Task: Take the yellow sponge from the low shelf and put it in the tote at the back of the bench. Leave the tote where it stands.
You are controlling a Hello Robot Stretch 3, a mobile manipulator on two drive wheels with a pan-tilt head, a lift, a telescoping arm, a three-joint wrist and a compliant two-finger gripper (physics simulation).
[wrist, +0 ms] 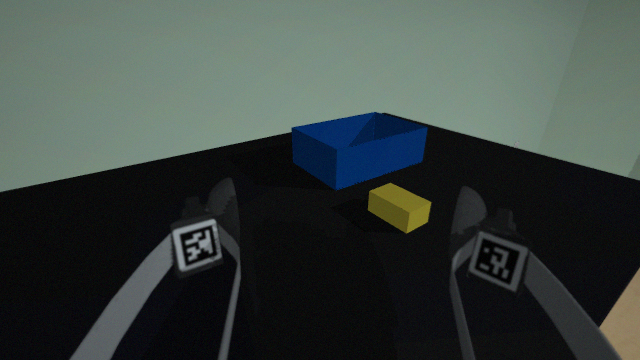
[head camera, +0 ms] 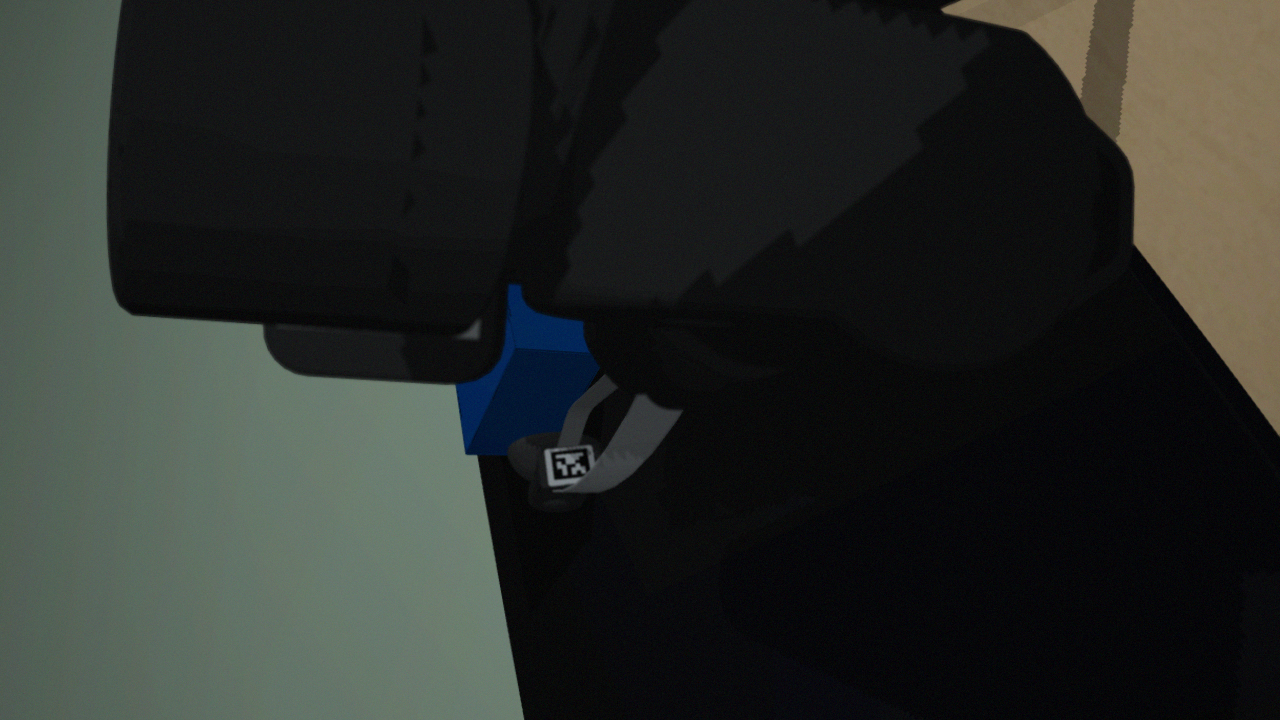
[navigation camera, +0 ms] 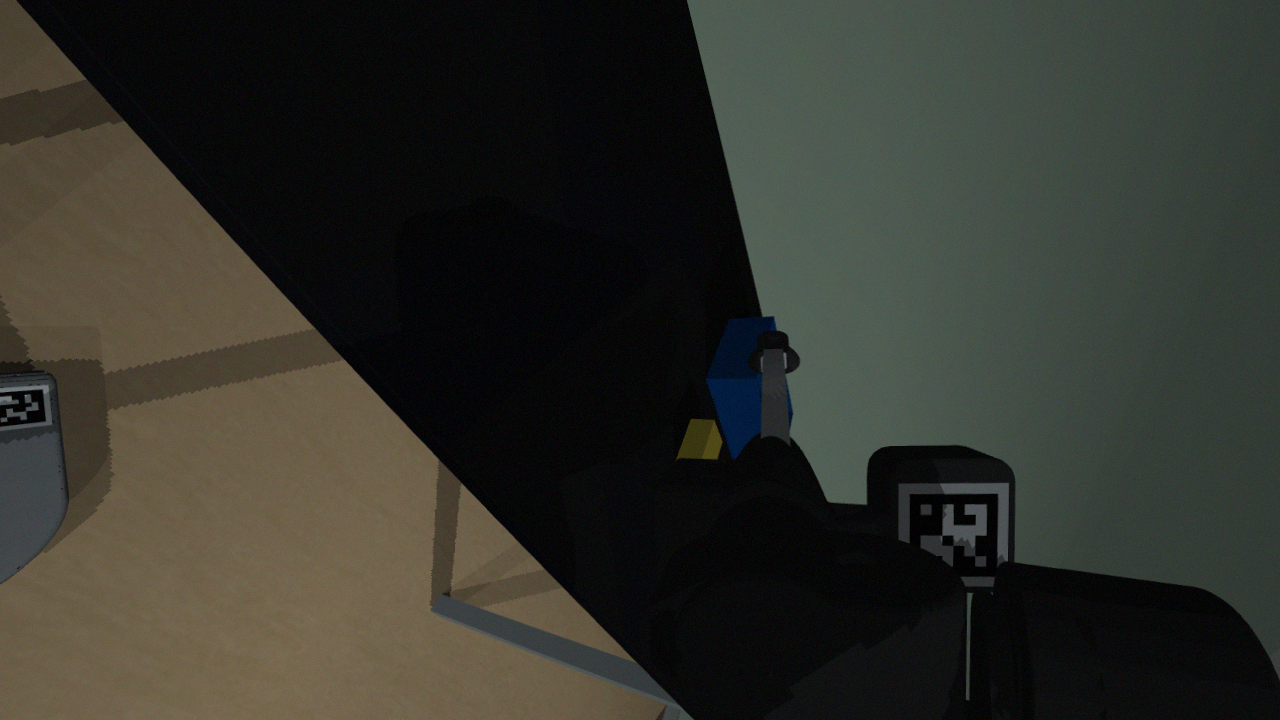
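Places are measured from the robot's base along level axes (x ahead, y left, z up), in millimetres.
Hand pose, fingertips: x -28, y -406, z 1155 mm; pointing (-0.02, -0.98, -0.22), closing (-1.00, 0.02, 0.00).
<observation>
Each offset is from my fingertips to the centre of the thing. Level surfaces: height alone.
My gripper [head camera: 554, 472] [navigation camera: 774, 351] [wrist: 342, 207] is open and empty; in the wrist view its fingertips stand wide apart. A blue open-topped tote {dx -61, dy -639, dz -191 mm} [head camera: 541, 394] [navigation camera: 738, 402] [wrist: 382, 162] stands on the black bench top {dz -241 mm} [head camera: 895, 582] [navigation camera: 447, 223] [wrist: 100, 225], near its back corner by the wall. A yellow block {dx -122, dy -368, dz -219 mm} [navigation camera: 699, 440] [wrist: 400, 207], which looks like the sponge, lies flat on the bench top, outside the tote and on its near side in the wrist view. It lies beyond the fingertips and apart from them. In the head view the arm and wrist hide part of the tote, and the sponge does not show.
A pale green wall [head camera: 268, 537] [navigation camera: 939, 223] [wrist: 200, 75] rises behind the bench. Tan floor {dz -1155 mm} [head camera: 1199, 179] [navigation camera: 223, 537] [wrist: 625, 310] lies beyond the bench's other edge. A grey bar [navigation camera: 554, 646] shows low in the navigation view. No low shelf can be made out.
</observation>
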